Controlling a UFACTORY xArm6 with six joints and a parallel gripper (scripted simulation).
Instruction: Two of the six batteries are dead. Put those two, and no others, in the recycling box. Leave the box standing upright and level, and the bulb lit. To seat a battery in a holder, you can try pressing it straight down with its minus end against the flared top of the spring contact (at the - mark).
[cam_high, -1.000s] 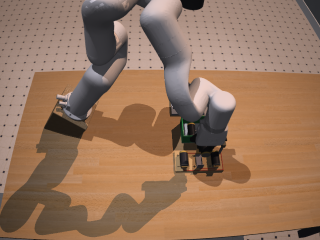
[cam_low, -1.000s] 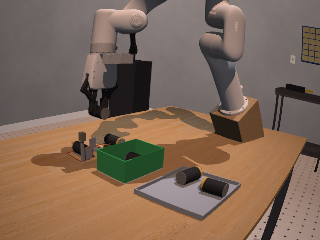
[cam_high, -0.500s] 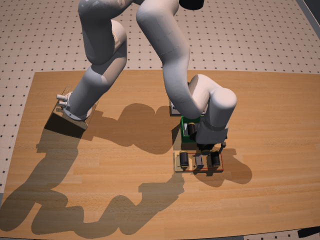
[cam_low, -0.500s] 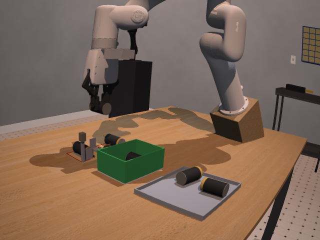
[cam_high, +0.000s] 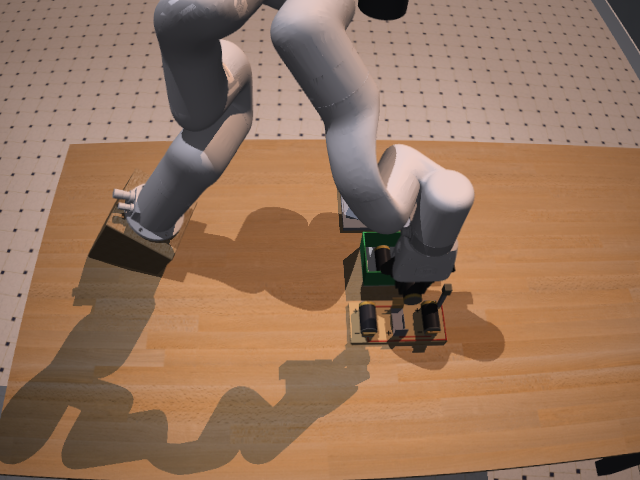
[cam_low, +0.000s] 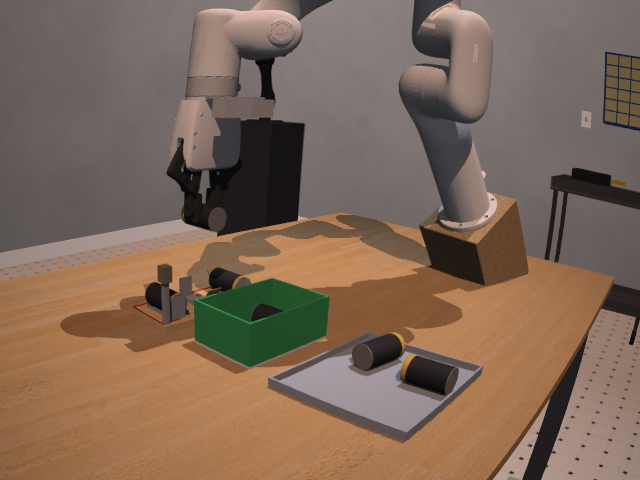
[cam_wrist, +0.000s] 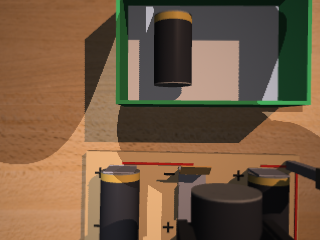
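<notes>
Now: hand 3 cm short of the green recycling box, 12 cm to the right of it and 14 cm above it. The rest, counted from my hand: grey tray 4 cm ahead, 31 cm to the left, 15 cm below.
</notes>
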